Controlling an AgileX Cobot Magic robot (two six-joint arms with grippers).
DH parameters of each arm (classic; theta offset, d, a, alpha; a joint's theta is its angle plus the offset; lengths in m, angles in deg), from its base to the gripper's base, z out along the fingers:
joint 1: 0 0.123 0 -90
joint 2: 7.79 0 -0.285 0
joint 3: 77.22 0 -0.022 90
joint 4: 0 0.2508 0 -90
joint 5: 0 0 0.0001 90
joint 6: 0 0.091 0 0
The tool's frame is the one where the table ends.
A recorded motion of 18 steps. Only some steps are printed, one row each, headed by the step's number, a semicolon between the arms.
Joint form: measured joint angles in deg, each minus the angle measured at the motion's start. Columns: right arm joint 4, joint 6, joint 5, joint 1, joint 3, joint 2; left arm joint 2, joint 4, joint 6, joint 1, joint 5, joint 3.
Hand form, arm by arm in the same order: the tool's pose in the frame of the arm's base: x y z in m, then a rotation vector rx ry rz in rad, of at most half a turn. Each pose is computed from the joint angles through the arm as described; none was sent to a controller.
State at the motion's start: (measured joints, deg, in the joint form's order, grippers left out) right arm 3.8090 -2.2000 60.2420 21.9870 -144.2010 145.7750; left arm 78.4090 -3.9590 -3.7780 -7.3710 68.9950 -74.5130
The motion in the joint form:
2: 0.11 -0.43 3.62 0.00 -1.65 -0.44; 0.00 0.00 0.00 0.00 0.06 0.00
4: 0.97 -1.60 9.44 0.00 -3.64 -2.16; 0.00 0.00 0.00 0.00 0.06 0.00
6: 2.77 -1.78 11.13 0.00 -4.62 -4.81; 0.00 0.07 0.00 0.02 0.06 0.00
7: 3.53 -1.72 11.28 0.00 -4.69 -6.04; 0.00 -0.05 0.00 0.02 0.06 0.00
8: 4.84 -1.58 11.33 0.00 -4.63 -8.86; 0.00 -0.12 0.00 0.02 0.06 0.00
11: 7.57 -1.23 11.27 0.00 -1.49 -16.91; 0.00 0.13 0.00 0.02 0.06 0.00
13: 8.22 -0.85 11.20 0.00 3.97 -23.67; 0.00 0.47 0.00 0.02 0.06 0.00
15: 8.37 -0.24 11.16 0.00 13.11 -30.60; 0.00 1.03 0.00 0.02 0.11 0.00
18: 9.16 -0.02 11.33 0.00 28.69 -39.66; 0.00 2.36 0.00 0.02 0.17 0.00
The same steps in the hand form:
2: 0.5073 0.2109 0.2205 -0.5382 2.5444 0.2136; 0.2625 -0.0399 0.3500 0.0698 2.7609 -0.1476
4: 0.4971 0.2084 0.2424 -0.5778 2.5734 0.2217; 0.2625 -0.0399 0.3500 0.0698 2.7609 -0.1476
6: 0.4883 0.2078 0.2709 -0.5776 2.5401 0.2683; 0.2626 -0.0397 0.3500 0.0696 2.7609 -0.1458
7: 0.4846 0.2076 0.2826 -0.5732 2.5210 0.2893; 0.2625 -0.0399 0.3500 0.0691 2.7610 -0.1487
8: 0.4759 0.2061 0.3083 -0.5634 2.4754 0.3269; 0.2625 -0.0400 0.3500 0.0688 2.7610 -0.1504
11: 0.4481 0.1993 0.3644 -0.5469 2.3907 0.4019; 0.2626 -0.0396 0.3500 0.0699 2.7608 -0.1444
13: 0.4240 0.1906 0.3941 -0.5371 2.3689 0.4220; 0.2626 -0.0391 0.3499 0.0713 2.7606 -0.1361
15: 0.3999 0.1811 0.4037 -0.5276 2.4110 0.4261; 0.2627 -0.0383 0.3499 0.0737 2.7610 -0.1226
18: 0.3652 0.1683 0.3928 -0.5316 2.5304 0.4323; 0.2628 -0.0363 0.3497 0.0794 2.7608 -0.0904

